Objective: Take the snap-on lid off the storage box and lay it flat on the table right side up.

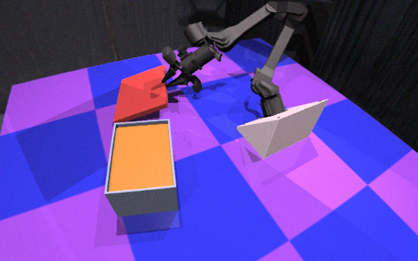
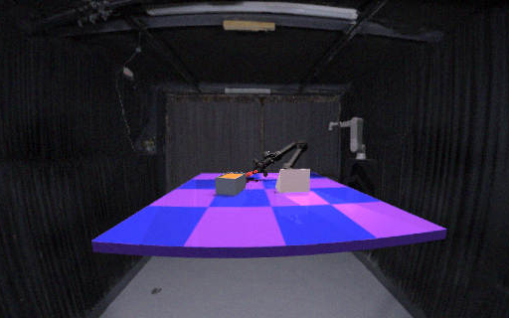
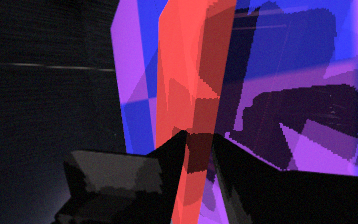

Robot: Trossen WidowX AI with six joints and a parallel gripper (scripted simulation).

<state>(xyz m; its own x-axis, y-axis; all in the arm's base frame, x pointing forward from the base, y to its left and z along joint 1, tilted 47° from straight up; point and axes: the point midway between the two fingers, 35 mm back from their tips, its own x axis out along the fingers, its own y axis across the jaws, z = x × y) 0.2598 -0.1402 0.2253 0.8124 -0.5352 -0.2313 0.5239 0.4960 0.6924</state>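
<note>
The red lid is 8 cm ahead of my gripper tip, 2 cm to the right of it and 2 cm below it. From my gripper tip the other things lie so: storage box (31 cm to the left, 14 cm ahead, 1 cm below).
</note>
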